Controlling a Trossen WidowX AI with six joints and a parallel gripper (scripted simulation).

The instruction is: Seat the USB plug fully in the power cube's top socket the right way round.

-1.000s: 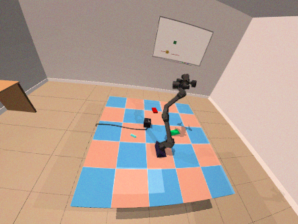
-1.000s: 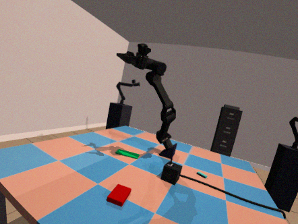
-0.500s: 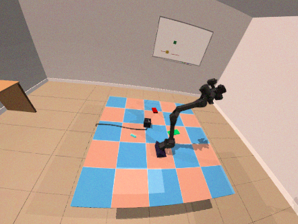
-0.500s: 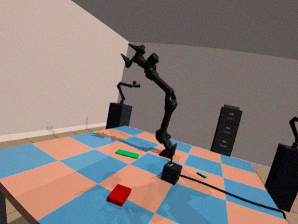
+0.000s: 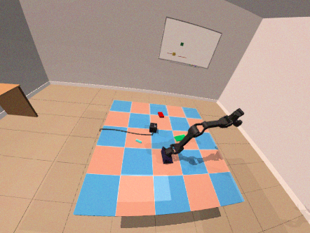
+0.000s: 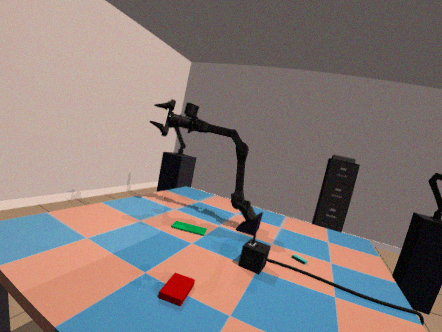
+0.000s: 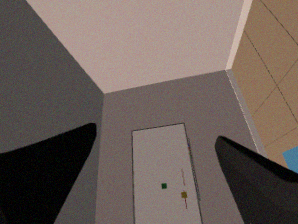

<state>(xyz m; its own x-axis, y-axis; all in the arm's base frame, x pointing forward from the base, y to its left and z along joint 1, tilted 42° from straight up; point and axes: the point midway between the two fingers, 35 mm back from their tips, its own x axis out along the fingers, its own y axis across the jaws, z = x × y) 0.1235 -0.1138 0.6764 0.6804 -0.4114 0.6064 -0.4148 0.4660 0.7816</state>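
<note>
Now: gripper tip 10 cm short of the USB plug, 68 cm to the right of it and 37 cm above it. Round my gripper tip: USB socket 10 cm ahead, 67 cm to the left, 40 cm below; flat green piece 3 cm ahead, 37 cm to the left, 46 cm below; red block 39 cm ahead, 59 cm to the left, 46 cm below.
</note>
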